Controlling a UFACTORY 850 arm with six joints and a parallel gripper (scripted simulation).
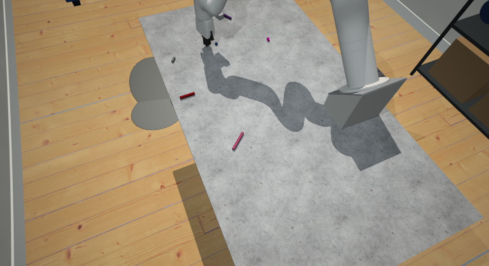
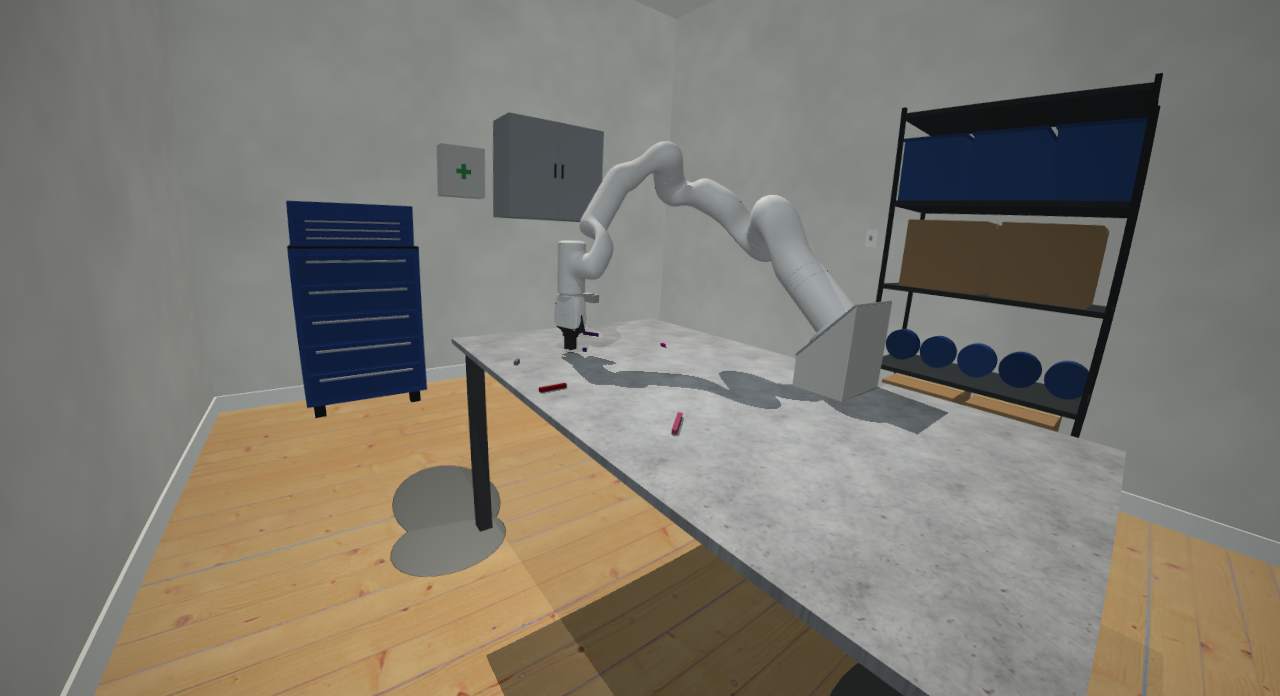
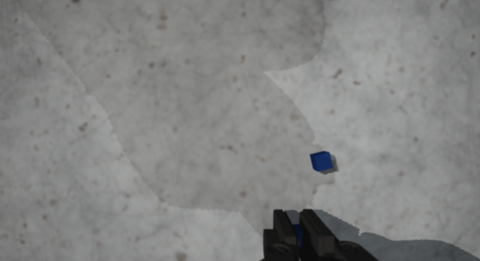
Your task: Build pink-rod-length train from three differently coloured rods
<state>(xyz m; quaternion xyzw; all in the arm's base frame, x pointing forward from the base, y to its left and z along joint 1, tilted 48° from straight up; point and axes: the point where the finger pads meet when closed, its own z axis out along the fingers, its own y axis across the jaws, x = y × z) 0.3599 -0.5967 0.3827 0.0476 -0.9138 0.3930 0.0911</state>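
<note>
My hand is 310 mm past the magenta rod, 120 mm to the right of it and 30 mm above it. Also, from my hand: grey rod 200 mm ahead, 30 mm below, 10 mm to the left; then red rod 250 mm to the left, 230 mm ahead, 30 mm below; then purple rod 200 mm behind, 160 mm to the right, 30 mm below.
</note>
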